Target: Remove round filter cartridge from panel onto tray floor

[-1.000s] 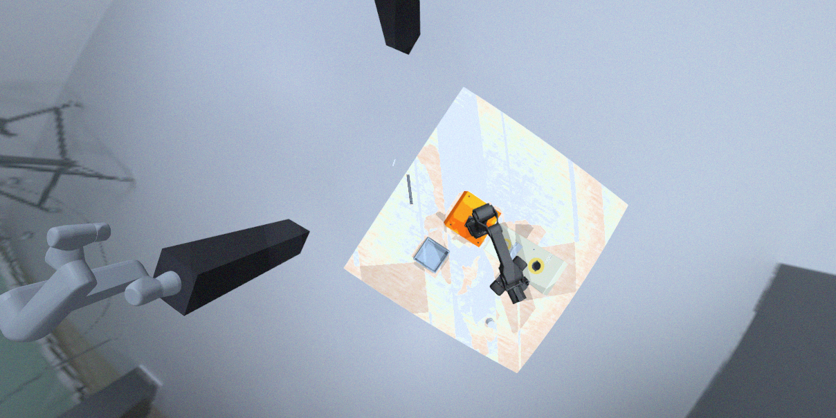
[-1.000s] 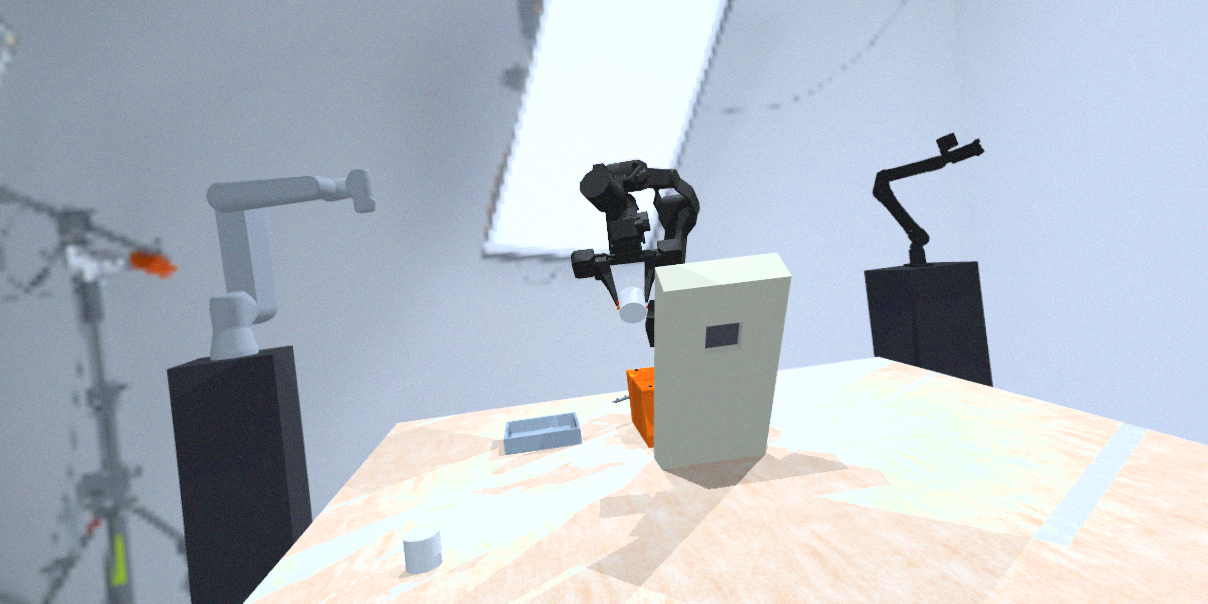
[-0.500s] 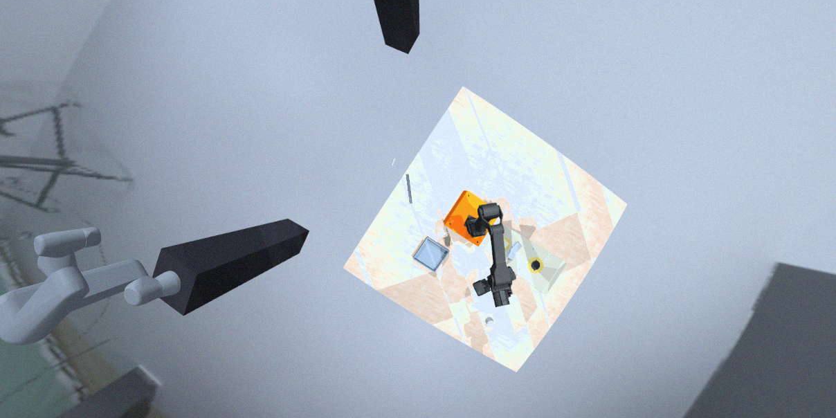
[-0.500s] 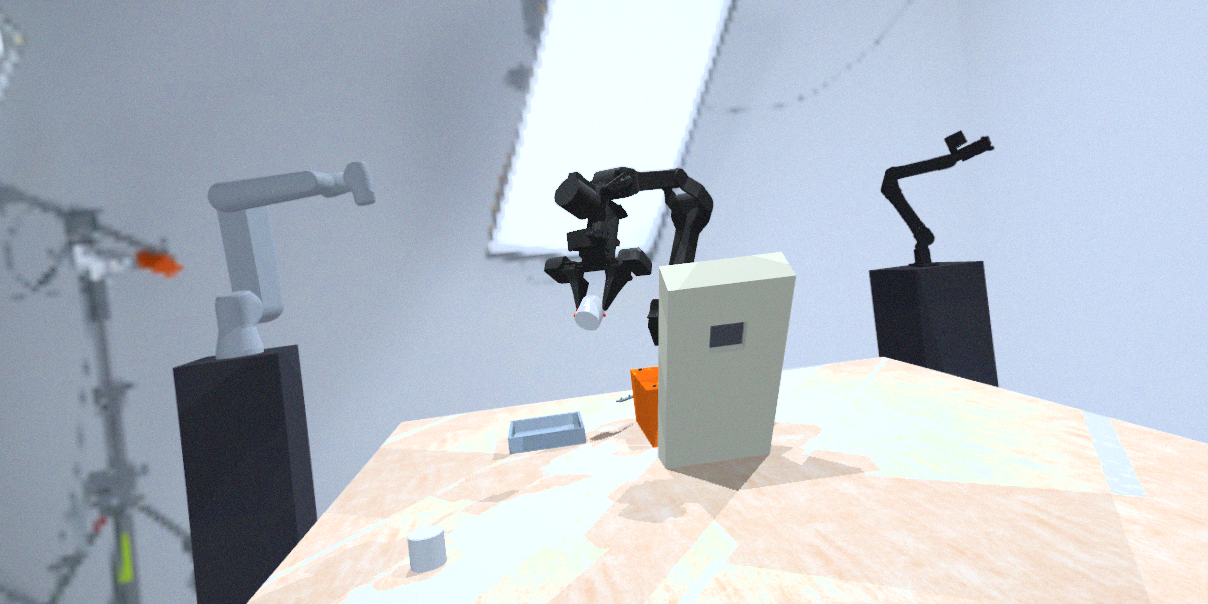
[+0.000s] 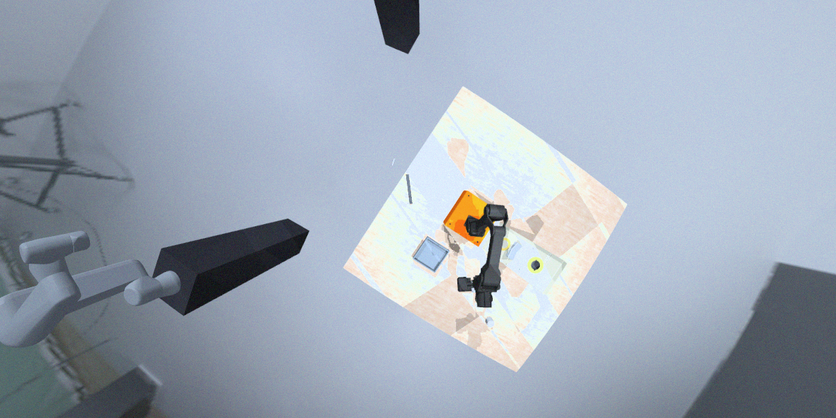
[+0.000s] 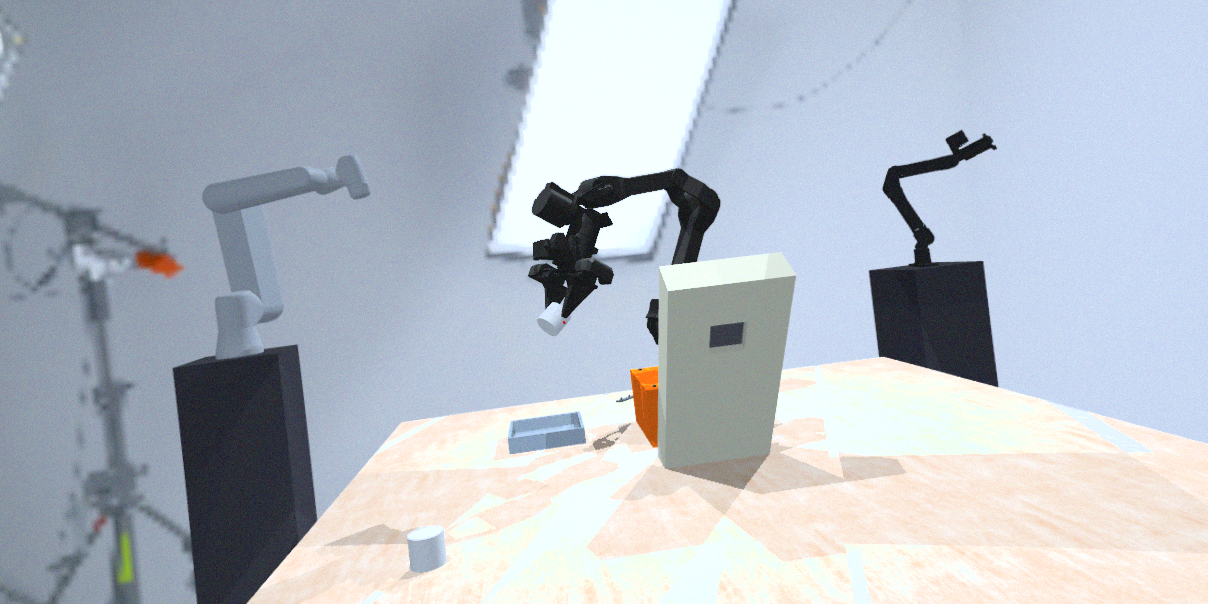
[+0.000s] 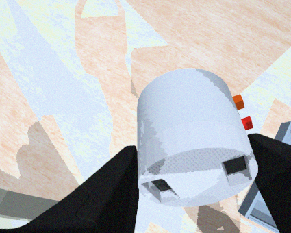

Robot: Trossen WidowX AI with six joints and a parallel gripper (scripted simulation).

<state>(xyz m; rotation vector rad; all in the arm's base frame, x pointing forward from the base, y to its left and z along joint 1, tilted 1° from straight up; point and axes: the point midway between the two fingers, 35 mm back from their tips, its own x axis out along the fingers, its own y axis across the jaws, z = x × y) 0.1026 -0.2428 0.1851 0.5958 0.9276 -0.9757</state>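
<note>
Now: gripper tip 21 cm past the blue-grey tray, 2 cm to the left of it and 26 cm above it. Also, from my gripper tip: pale green service panel 20 cm ahead, 22 cm to the left, 9 cm below; grey filter cartridge right at my gripper tip.
</note>
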